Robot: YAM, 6 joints.
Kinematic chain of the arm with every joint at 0, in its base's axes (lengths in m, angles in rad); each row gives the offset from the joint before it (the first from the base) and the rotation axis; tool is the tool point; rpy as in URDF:
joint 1: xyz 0 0 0.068 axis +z
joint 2: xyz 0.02 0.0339 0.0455 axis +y
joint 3: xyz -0.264 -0.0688 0 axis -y
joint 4: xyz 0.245 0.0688 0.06 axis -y
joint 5: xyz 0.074 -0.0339 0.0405 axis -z
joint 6: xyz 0.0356 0 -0.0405 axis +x
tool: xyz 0 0 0 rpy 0 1.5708 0
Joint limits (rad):
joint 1: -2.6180..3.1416
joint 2: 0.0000..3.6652
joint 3: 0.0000..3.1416
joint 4: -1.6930..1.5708
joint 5: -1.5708..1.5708
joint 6: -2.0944..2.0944
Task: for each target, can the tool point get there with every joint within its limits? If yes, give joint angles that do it. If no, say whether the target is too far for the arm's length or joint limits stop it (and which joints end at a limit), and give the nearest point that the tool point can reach.
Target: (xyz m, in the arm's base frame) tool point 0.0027 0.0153 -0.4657
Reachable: no: joint limits stop it (at a limit: joint 2) | nearest point 0.0141 0.0801 -0.3394 | short by 0.142 m
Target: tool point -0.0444 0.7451 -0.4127
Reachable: no: too far | nearest point -0.0317 0.5314 -0.2431 | short by 0.273 m
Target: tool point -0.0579 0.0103 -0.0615
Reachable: yes | joints 2.3449 3.3683 0.7842 -1.4408 -1.2890 -0.9258
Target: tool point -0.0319 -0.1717 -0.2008
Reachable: yes | joints -1.8611 3.0462 0.9300 0.2201 -0.5506 -0.4190
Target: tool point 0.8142 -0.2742 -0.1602
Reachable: no: too far | nearest point 0.5828 -0.1963 -0.0806 | short by 0.257 m
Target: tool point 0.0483 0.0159 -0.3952
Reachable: no: joint limits stop it (at a limit: joint 2) | nearest point 0.0764 0.0251 -0.3389 | short by 0.064 m
